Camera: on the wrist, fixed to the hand. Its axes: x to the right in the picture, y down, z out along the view.
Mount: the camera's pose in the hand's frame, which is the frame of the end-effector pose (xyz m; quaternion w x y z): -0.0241 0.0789 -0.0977 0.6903 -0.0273 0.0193 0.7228
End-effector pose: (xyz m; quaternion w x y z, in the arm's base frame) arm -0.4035 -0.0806 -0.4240 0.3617 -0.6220 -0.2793 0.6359
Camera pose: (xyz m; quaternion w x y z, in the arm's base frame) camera -0.3162 -0.1553 -0.4802 0.2215 0.6533 -0.2464 -0.6807
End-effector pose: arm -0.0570 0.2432 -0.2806 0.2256 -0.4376 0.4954 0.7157
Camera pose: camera -0.0649 0.1252 -0.2321 0.3831 -0.0360 -0.6431 -0.6622
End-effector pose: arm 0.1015 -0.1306 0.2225 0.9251 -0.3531 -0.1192 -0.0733
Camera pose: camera 0.1122 -0.1365 0.0952 0.6842 -0.3537 0.1928 0.6080
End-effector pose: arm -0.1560 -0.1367 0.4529 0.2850 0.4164 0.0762 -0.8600
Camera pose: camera -0.0348 -0.1556 0.4169 0.8282 0.3513 -0.2194 -0.3775
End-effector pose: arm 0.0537 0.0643 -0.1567 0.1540 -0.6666 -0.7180 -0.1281
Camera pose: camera 0.1388 0.0103 -0.0780 0.1945 -0.9808 -0.0073 -0.0096
